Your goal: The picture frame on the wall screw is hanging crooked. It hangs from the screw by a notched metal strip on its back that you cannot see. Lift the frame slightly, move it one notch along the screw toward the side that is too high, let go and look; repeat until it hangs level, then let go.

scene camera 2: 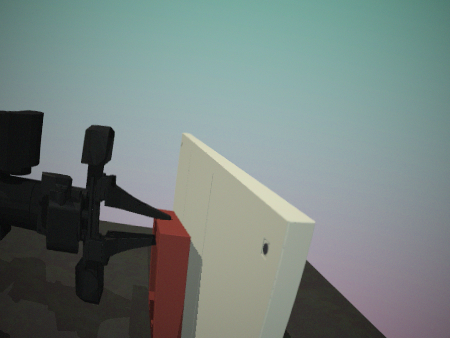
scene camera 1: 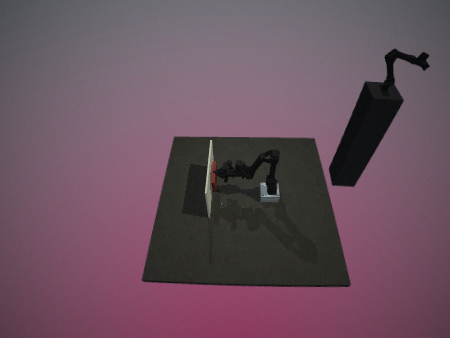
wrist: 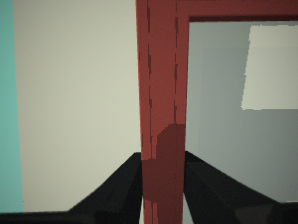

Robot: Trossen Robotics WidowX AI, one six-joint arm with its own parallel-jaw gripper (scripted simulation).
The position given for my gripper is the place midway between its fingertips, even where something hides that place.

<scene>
My gripper (scene camera 2: 169, 229) holds a red picture frame. Further things: a cream wall panel (scene camera 2: 249, 246).
My gripper also shows in the wrist view (wrist: 160, 159). The cream wall panel also shows in the wrist view (wrist: 77, 86).
</scene>
